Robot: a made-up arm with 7 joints. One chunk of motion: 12 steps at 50 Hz.
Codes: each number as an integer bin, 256 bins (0 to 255) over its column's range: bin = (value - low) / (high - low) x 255, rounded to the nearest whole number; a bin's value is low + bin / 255 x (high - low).
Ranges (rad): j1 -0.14..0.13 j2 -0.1..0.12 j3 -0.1..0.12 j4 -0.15..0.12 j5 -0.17..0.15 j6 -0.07..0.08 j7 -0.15..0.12
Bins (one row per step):
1: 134 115 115 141 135 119 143
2: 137 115 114 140 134 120 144
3: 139 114 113 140 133 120 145
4: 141 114 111 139 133 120 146
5: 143 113 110 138 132 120 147
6: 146 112 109 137 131 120 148
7: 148 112 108 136 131 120 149
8: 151 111 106 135 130 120 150
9: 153 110 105 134 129 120 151
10: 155 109 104 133 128 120 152
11: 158 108 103 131 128 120 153
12: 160 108 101 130 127 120 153
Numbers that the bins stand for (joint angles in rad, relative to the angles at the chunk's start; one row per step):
1: 0.0019 -0.0008 -0.0008 -0.0007 -0.0006 0.0000 0.0014
2: 0.0051 -0.0008 -0.0016 -0.0018 -0.0018 0.0006 0.0025
3: 0.0072 -0.0016 -0.0025 -0.0018 -0.0031 0.0006 0.0035
4: 0.0093 -0.0016 -0.0042 -0.0028 -0.0031 0.0006 0.0046
5: 0.0114 -0.0025 -0.0051 -0.0039 -0.0044 0.0006 0.0056
6: 0.0146 -0.0034 -0.0060 -0.0049 -0.0056 0.0006 0.0067
7: 0.0167 -0.0034 -0.0068 -0.0060 -0.0056 0.0006 0.0078
8: 0.0199 -0.0042 -0.0085 -0.0071 -0.0069 0.0006 0.0088
9: 0.0220 -0.0051 -0.0094 -0.0081 -0.0081 0.0006 0.0099
10: 0.0241 -0.0060 -0.0103 -0.0092 -0.0094 0.0006 0.0109
11: 0.0273 -0.0068 -0.0111 -0.0113 -0.0094 0.0006 0.0120
12: 0.0294 -0.0068 -0.0129 -0.0124 -0.0106 0.0006 0.0120

